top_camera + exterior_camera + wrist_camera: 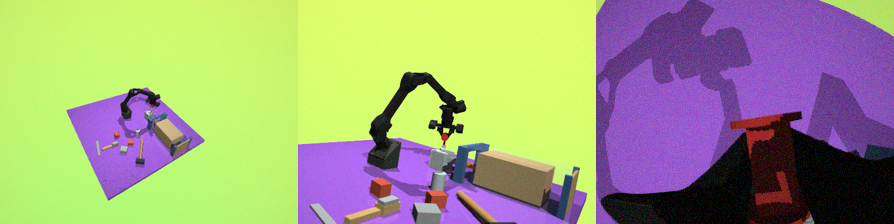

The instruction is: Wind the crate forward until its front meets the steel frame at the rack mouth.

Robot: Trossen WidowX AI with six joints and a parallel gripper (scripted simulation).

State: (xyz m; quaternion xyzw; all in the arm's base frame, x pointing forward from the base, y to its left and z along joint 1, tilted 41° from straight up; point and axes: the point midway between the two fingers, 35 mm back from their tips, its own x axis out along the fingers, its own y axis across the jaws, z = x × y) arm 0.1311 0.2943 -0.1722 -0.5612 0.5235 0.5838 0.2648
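The winch handle is 50 mm to the right of my gripper tip, 30 mm below it and 30 mm ahead of it. From my gripper tip the other things lie so: red knob: 10 mm to the right, 10 mm ahead; grey winch: 110 mm to the right, 100 mm below, 40 mm ahead; grey block: 640 mm to the right, 360 mm ahead, 120 mm below.
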